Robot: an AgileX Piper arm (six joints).
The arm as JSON. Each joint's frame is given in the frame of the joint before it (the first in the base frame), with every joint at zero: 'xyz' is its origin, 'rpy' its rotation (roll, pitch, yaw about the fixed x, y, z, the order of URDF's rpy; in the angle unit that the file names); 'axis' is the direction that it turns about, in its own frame. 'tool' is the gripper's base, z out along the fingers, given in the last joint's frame.
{
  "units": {
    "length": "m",
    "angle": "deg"
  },
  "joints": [
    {
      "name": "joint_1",
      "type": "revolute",
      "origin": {
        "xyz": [
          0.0,
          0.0,
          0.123
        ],
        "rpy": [
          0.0,
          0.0,
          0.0
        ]
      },
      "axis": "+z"
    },
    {
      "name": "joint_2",
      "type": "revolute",
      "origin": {
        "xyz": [
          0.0,
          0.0,
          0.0
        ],
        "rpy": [
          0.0,
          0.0,
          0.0
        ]
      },
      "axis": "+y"
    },
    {
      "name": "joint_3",
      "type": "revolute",
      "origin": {
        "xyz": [
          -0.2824,
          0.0,
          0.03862
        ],
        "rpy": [
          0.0,
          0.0,
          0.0
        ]
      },
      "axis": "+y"
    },
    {
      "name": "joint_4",
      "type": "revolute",
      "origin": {
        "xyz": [
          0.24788,
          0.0,
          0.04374
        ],
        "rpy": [
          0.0,
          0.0,
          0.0
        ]
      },
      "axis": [
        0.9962,
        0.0,
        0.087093
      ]
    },
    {
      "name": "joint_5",
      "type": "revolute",
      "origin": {
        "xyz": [
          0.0,
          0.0,
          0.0
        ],
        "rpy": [
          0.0,
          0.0,
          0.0
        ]
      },
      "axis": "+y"
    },
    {
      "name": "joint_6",
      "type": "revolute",
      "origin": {
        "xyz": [
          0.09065,
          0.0,
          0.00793
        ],
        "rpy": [
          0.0,
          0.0,
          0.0
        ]
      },
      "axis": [
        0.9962,
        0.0,
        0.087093
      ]
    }
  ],
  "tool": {
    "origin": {
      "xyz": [
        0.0,
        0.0,
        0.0
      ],
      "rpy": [
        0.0,
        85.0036,
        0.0
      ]
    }
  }
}
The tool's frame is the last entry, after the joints.
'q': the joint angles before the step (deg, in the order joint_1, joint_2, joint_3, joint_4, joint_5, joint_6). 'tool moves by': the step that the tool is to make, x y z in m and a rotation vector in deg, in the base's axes. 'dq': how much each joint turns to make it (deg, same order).
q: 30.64, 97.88, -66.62, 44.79, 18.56, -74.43
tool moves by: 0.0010, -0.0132, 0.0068, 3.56, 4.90, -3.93
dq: -2.38, -1.42, 0.01, 0.04, 3.48, 5.97
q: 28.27, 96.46, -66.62, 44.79, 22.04, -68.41
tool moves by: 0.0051, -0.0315, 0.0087, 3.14, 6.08, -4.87
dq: -5.81, -2.04, 0.01, -0.01, 6.53, 5.10
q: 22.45, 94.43, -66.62, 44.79, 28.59, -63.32
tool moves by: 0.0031, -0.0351, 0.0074, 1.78, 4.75, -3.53
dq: -6.56, -1.83, 0.00, -0.01, 6.90, 2.23
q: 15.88, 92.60, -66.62, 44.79, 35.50, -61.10
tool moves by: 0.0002, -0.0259, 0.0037, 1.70, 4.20, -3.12
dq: -4.96, -1.05, 0.01, -0.04, 5.22, 2.37
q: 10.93, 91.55, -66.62, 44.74, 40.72, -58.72
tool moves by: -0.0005, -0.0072, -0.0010, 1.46, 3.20, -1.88
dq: -1.51, 0.01, -0.01, 0.00, 2.29, 2.69
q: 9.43, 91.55, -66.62, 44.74, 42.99, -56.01
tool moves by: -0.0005, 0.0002, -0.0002, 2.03, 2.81, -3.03
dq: 0.00, -0.01, 0.02, 0.01, 0.30, 4.58
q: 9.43, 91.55, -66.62, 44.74, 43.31, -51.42
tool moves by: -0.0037, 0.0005, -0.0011, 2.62, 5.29, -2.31
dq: -0.19, 0.01, -0.01, -0.03, 2.83, 5.62
